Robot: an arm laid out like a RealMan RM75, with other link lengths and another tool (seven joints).
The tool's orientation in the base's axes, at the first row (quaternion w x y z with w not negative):
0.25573, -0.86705, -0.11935, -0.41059
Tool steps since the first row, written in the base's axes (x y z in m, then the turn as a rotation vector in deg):
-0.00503, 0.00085, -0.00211, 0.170, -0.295, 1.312
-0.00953, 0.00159, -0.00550, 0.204, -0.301, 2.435
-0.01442, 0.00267, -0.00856, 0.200, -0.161, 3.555
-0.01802, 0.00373, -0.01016, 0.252, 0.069, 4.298
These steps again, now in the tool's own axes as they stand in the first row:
-0.00482, -0.00208, -0.00169, 1.123, -0.134, -0.747
-0.01030, -0.00341, -0.00242, 2.013, -0.503, -1.326
-0.01577, -0.00530, -0.00339, 2.876, -1.009, -1.848
-0.01930, -0.00714, -0.00431, 3.482, -1.438, -2.085

